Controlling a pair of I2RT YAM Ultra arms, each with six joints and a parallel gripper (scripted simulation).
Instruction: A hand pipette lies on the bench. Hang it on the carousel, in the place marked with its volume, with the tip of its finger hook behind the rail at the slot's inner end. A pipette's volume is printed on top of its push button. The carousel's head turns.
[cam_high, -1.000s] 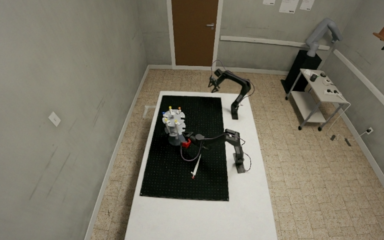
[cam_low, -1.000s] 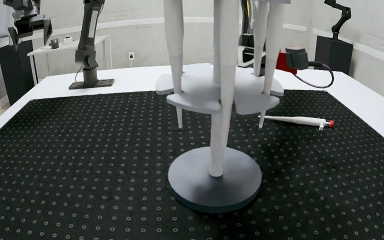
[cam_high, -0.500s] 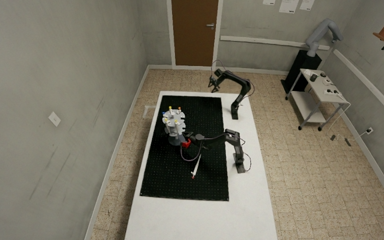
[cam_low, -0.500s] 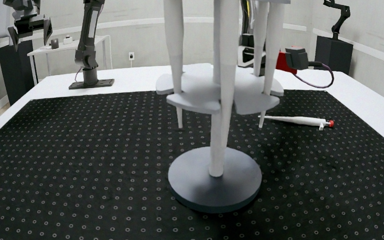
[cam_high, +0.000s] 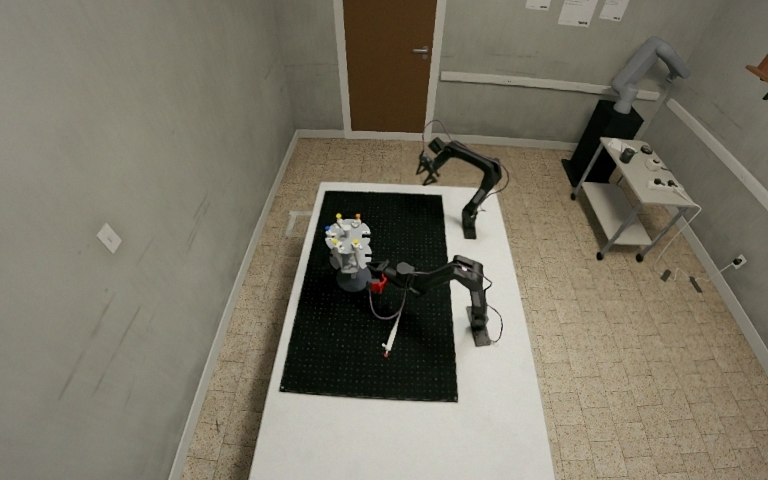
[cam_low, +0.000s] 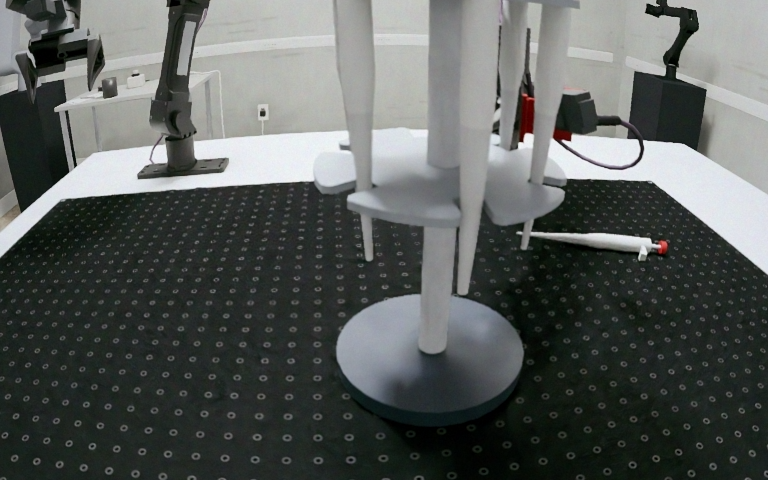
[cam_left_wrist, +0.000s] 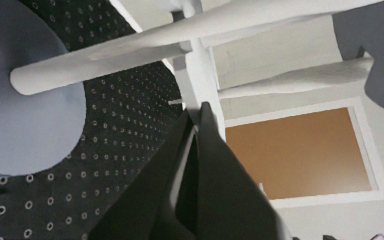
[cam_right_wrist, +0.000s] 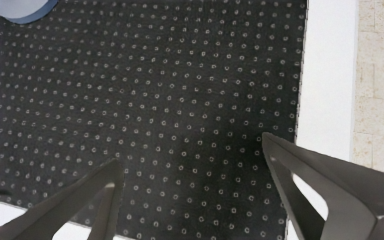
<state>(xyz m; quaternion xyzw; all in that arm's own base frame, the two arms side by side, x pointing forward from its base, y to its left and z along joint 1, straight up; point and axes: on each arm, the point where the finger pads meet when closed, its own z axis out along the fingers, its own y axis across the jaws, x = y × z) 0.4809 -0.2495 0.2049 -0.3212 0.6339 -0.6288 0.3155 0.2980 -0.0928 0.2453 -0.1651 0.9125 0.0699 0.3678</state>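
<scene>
Now: the white pipette 23 cm to the left of my left hand, 18 cm below it and 12 cm behind it.
</scene>
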